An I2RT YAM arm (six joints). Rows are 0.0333 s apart.
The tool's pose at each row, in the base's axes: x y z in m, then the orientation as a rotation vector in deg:
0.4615 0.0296 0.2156 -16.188 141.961 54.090
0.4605 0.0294 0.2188 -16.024 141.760 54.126
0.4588 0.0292 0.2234 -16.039 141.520 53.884
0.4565 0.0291 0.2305 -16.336 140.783 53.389
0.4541 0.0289 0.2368 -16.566 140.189 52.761
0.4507 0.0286 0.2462 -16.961 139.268 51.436
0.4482 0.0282 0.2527 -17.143 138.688 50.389
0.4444 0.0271 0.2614 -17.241 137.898 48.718
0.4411 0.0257 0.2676 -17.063 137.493 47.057
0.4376 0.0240 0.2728 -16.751 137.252 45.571
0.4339 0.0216 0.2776 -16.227 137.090 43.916
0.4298 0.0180 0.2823 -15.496 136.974 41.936
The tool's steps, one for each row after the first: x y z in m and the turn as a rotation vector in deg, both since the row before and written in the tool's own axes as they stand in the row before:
-0.0007 0.0020 -0.0026 -0.029 -0.226 0.043
-0.0008 0.0031 -0.0037 0.123 -0.256 -0.160
-0.0016 0.0048 -0.0055 0.162 -0.652 -0.580
-0.0012 0.0043 -0.0051 0.291 -0.571 -0.528
-0.0021 0.0062 -0.0075 0.691 -0.932 -0.946
-0.0015 0.0041 -0.0054 0.600 -0.642 -0.617
-0.0017 0.0052 -0.0079 1.027 -0.956 -0.818
-0.0009 0.0033 -0.0063 1.147 -0.684 -0.511
-0.0002 0.0025 -0.0060 1.084 -0.540 -0.318
0.0001 0.0017 -0.0063 1.269 -0.546 -0.202
0.0005 0.0007 -0.0071 1.560 -0.595 -0.145

